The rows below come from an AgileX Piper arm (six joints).
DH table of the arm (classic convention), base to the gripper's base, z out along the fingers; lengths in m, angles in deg. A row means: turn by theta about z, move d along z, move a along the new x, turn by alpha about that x. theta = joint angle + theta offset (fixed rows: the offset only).
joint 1: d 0.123  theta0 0  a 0  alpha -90
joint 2: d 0  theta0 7.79  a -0.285  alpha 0
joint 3: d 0  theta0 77.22  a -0.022  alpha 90
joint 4: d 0.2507  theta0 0  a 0  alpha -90
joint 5: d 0  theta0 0  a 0  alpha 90
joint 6: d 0.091  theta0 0  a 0  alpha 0
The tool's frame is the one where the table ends.
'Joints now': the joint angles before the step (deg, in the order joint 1, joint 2, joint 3, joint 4, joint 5, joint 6). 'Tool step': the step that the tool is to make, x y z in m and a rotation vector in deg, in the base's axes. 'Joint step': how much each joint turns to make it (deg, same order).
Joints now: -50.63, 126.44, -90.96, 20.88, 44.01, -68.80
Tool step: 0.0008, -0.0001, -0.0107, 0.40, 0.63, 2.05
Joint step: 0.00, 1.43, -0.09, 0.55, 0.00, -2.52
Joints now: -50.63, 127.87, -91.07, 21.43, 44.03, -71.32
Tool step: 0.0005, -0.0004, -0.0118, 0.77, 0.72, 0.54
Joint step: 0.00, 1.57, -0.10, 0.21, -0.23, -0.78
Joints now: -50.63, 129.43, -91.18, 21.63, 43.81, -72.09
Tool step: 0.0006, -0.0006, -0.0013, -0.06, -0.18, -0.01
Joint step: -0.01, 0.25, -0.13, 0.25, -0.24, -0.22
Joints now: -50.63, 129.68, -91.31, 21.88, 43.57, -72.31
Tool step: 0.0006, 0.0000, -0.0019, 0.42, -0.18, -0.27
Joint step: 0.00, 0.31, -0.09, 0.49, -0.01, -0.01
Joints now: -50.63, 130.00, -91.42, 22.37, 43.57, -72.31
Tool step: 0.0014, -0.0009, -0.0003, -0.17, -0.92, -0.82
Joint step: -0.01, 0.12, -0.02, 0.96, -0.89, 0.00
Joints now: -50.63, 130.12, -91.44, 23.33, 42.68, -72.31
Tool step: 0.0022, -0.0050, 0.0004, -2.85, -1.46, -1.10
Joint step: 0.00, 0.12, -0.04, 0.15, -3.46, -0.13
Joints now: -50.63, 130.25, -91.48, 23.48, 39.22, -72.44
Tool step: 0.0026, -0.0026, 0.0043, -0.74, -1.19, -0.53
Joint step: 0.00, -0.06, -0.77, 0.70, -0.53, -0.04
